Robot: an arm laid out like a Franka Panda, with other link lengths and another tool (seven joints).
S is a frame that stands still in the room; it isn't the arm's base.
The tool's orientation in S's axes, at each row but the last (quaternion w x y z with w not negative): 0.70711, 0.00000, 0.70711, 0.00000; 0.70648, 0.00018, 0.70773, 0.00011; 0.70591, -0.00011, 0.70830, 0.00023; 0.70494, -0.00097, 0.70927, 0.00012; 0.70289, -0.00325, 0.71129, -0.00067; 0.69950, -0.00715, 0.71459, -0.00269; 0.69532, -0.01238, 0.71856, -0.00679; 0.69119, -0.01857, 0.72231, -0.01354; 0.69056, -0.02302, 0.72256, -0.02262; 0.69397, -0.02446, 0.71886, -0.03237; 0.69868, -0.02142, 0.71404, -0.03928; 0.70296, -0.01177, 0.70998, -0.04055; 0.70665, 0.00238, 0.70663, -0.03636
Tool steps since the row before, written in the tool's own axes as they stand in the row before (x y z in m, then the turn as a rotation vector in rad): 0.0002, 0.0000, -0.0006, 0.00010, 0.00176, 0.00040; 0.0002, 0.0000, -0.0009, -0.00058, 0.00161, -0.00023; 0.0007, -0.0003, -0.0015, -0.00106, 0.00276, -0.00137; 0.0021, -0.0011, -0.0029, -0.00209, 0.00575, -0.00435; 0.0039, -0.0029, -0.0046, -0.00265, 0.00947, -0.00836; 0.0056, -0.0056, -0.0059, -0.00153, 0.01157, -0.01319; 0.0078, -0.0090, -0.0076, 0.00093, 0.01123, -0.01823; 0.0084, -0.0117, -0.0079, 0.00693, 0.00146, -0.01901; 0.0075, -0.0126, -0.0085, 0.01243, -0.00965, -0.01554; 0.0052, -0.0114, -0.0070, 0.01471, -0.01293, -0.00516; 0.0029, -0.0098, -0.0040, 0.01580, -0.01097, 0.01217; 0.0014, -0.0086, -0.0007, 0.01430, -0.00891, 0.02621; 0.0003, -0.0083, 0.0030, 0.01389, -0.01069, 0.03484
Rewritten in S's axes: -0.0006, 0.0000, -0.0002, 0.00040, 0.00176, -0.00010; -0.0009, 0.0000, -0.0002, -0.00023, 0.00161, 0.00058; -0.0015, -0.0003, -0.0007, -0.00137, 0.00276, 0.00107; -0.0029, -0.0011, -0.0021, -0.00435, 0.00575, 0.00211; -0.0046, -0.0029, -0.0038, -0.00836, 0.00945, 0.00270; -0.0060, -0.0057, -0.0054, -0.01323, 0.01151, 0.00165; -0.0078, -0.0093, -0.0073, -0.01834, 0.01106, -0.00063; -0.0082, -0.0121, -0.0075, -0.01931, 0.00103, -0.00614; -0.0088, -0.0130, -0.0063, -0.01607, -0.01042, -0.01107; -0.0073, -0.0117, -0.0040, -0.00581, -0.01400, -0.01343; -0.0043, -0.0099, -0.0020, 0.01154, -0.01260, -0.01505; -0.0011, -0.0086, -0.0008, 0.02566, -0.01101, -0.01382; 0.0025, -0.0085, 0.0001, 0.03418, -0.01324, -0.01331
